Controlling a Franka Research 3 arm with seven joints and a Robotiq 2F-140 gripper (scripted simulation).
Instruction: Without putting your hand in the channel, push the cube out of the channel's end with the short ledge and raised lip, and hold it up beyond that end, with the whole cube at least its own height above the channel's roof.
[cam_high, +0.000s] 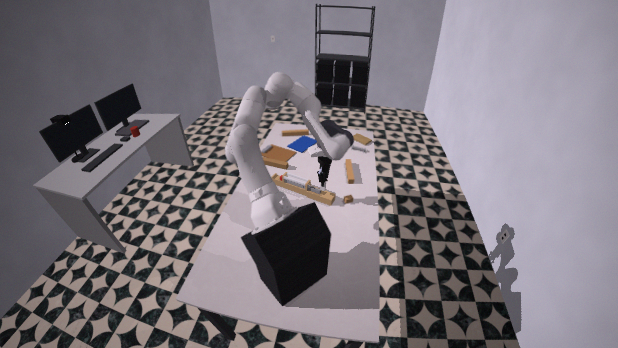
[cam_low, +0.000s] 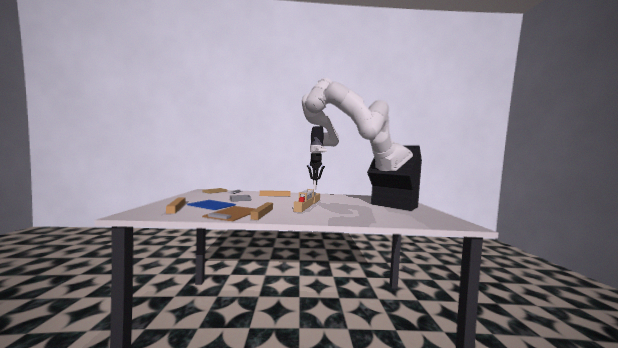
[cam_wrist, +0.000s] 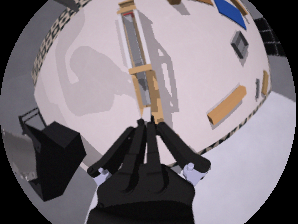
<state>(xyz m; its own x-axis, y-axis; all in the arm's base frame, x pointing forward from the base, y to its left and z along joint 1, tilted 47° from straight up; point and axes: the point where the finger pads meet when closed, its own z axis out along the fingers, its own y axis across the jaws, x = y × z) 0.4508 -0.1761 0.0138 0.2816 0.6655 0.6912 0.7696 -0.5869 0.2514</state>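
The red cube lies 26 cm to the left of my hand, 9 cm ahead of it and 5 cm below it. The rest, counted from my hand: grey rod: 7 cm to the left, 6 cm below, 2 cm ahead; then small wooden block: 15 cm to the right, 9 cm below, 1 cm ahead; then wooden channel: 17 cm to the left, 6 cm ahead, 5 cm below.
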